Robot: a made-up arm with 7 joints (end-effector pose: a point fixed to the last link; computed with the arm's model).
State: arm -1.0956 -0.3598 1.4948 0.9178 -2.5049 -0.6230 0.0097
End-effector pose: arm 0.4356 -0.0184 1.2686 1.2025 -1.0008 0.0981
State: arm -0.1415 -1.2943 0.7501 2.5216 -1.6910 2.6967 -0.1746
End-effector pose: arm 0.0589 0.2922 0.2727 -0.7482 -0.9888 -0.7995
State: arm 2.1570 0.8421 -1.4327 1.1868 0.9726 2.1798 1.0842
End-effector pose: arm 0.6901 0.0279 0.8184 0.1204 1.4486 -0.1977
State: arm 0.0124 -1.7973 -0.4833 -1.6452 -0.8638 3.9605 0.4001
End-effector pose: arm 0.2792 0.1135 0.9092 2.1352 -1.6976 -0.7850
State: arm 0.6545 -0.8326 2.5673 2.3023 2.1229 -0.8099 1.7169
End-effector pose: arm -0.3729 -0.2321 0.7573 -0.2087 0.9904 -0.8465
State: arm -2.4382 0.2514 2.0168 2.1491 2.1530 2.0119 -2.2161
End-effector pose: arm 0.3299 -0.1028 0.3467 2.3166 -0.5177 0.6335
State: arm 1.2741 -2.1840 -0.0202 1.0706 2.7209 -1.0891 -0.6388
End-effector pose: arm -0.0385 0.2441 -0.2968 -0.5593 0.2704 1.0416
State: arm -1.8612 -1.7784 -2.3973 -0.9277 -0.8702 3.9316 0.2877
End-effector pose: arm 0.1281 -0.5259 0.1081 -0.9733 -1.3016 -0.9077
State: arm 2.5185 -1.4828 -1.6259 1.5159 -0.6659 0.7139 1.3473
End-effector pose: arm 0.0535 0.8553 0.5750 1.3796 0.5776 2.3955
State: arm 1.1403 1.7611 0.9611 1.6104 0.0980 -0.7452 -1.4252
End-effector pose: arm -0.5187 -0.0801 0.8585 0.1373 1.9798 0.8084
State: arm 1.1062 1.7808 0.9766 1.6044 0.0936 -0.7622 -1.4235
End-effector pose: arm -0.5299 -0.0676 0.8442 0.1829 1.9463 0.7856
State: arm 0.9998 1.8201 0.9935 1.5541 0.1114 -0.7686 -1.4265
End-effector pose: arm -0.5638 -0.0396 0.8165 0.2385 1.8753 0.7666
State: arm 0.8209 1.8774 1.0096 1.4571 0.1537 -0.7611 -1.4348
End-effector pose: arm -0.6169 0.0167 0.7692 0.2851 1.7646 0.7378
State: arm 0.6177 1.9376 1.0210 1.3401 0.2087 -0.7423 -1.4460
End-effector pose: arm -0.6659 0.0987 0.7075 0.2990 1.6436 0.6868
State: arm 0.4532 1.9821 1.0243 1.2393 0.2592 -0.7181 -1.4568
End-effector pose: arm -0.6933 0.1758 0.6518 0.2801 1.5542 0.6321
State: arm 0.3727 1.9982 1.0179 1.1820 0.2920 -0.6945 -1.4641
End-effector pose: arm -0.7050 0.2122 0.6259 0.2472 1.5201 0.6117
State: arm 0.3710 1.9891 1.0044 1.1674 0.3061 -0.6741 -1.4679
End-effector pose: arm -0.7117 0.2046 0.6323 0.2139 1.5314 0.6352
